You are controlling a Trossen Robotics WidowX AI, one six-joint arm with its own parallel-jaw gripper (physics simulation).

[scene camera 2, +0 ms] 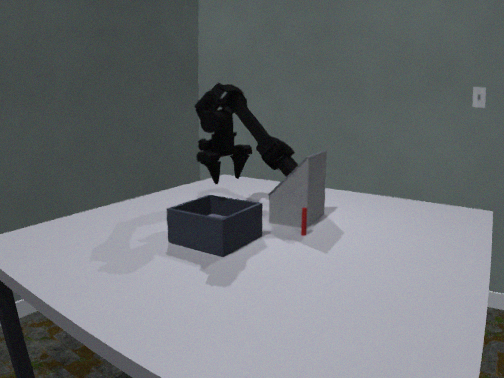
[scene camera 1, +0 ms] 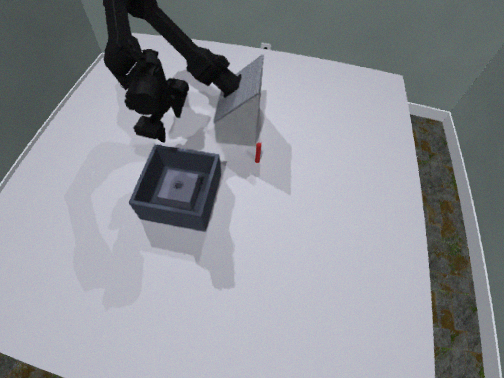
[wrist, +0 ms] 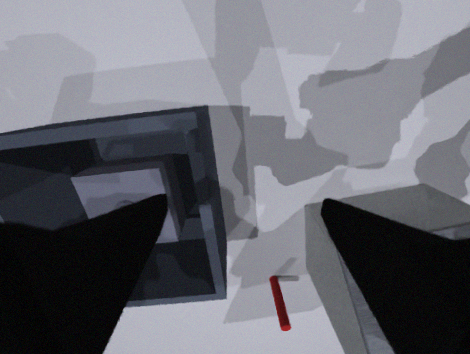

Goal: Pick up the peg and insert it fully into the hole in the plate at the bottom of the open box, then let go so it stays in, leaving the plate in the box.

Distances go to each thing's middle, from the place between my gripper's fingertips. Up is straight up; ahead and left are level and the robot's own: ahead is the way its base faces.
The dark blue-grey box (scene camera 1: 144,201) is 12 cm ahead of my hand, 9 cm below it and 4 cm to the left of it. From my hand the other things lie so: pale square plate (scene camera 1: 179,189): 12 cm ahead, 11 cm below, 4 cm to the left.
